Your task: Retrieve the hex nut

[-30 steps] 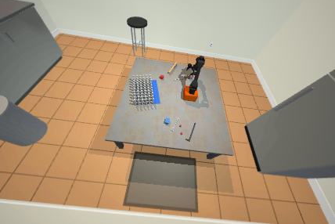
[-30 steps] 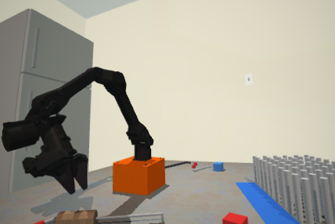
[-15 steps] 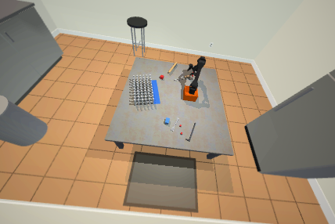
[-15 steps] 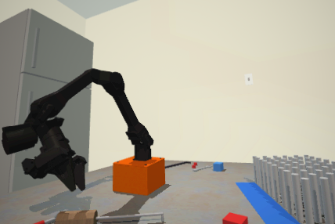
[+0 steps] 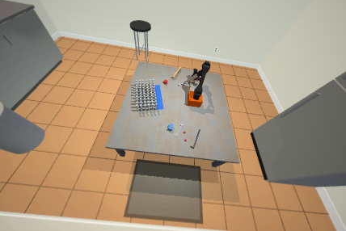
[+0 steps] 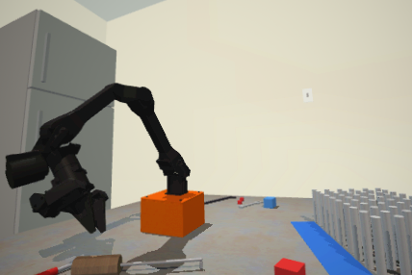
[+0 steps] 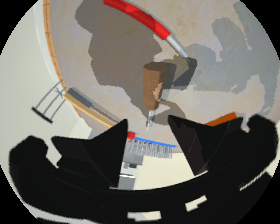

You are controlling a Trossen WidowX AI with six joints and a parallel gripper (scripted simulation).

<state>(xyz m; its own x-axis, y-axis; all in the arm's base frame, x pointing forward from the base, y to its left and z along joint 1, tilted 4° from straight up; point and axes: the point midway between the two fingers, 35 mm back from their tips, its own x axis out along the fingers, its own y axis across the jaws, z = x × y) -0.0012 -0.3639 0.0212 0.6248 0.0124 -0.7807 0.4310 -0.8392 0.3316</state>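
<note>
Right now my gripper tip is 9 cm past the red-handled tool, 8 cm above it and 3 cm to the left of it. The rest, counted from my gripper tip: blue taped strip (43 cm ahead, 33 cm to the left, 8 cm below); red cube (37 cm ahead, 8 cm to the left, 6 cm below); wooden-handled tool (9 cm ahead, 7 cm below, 5 cm to the left).
</note>
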